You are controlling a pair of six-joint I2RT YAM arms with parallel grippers.
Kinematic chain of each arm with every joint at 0, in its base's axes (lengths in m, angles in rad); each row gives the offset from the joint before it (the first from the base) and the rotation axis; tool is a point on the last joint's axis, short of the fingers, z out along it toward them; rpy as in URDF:
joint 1: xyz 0 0 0.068 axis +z
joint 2: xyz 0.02 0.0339 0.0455 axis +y
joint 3: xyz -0.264 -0.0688 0 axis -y
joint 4: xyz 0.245 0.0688 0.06 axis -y
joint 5: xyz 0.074 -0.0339 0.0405 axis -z
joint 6: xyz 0.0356 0 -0.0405 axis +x
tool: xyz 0 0 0 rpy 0 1.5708 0
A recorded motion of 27 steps. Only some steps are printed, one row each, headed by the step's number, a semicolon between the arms.
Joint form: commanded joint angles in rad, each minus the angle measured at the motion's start. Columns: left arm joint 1, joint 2, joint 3, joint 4, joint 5, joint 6; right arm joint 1, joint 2, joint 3, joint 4, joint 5, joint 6.
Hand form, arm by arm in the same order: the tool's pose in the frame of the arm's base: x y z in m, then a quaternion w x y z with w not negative. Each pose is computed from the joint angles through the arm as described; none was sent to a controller.
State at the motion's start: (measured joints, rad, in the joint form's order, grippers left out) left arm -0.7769 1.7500 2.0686 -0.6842 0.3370 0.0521; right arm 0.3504 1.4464 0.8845 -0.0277 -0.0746 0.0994
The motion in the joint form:
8: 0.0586 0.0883 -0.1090 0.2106 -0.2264 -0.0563; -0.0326 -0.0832 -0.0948 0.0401 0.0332 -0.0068
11: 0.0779 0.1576 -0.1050 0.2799 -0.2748 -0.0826; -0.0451 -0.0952 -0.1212 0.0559 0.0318 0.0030
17: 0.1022 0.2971 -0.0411 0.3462 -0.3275 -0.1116; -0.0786 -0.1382 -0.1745 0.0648 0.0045 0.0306
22: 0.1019 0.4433 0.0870 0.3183 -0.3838 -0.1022; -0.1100 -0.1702 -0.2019 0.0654 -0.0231 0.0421
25: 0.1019 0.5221 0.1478 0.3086 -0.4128 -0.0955; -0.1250 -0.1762 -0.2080 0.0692 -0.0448 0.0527
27: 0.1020 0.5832 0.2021 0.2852 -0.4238 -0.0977; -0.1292 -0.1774 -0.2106 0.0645 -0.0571 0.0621
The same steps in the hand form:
8: 0.3200 -0.2849 0.4196 0.51848 0.31582 0.75613 -0.24435; 0.2814 0.0941 0.2310 0.46973 -0.10827 0.86839 0.11627
11: 0.3442 -0.2922 0.3989 0.52679 0.28539 0.76738 -0.22841; 0.2785 0.0894 0.2270 0.47036 -0.09890 0.86916 0.11635
17: 0.3823 -0.3062 0.3649 0.53068 0.25133 0.78220 -0.20825; 0.2695 0.0777 0.2218 0.46753 -0.07887 0.87131 0.12651
22: 0.4084 -0.3248 0.3357 0.52199 0.24417 0.79783 -0.17712; 0.2643 0.0684 0.2211 0.46845 -0.06685 0.87071 0.13402
25: 0.4215 -0.3339 0.3157 0.51584 0.24190 0.80617 -0.15961; 0.2638 0.0648 0.2210 0.46828 -0.06101 0.86988 0.14249
27: 0.4303 -0.3404 0.3003 0.50537 0.24111 0.81466 -0.15096; 0.2631 0.0640 0.2200 0.46407 -0.05794 0.87133 0.14852

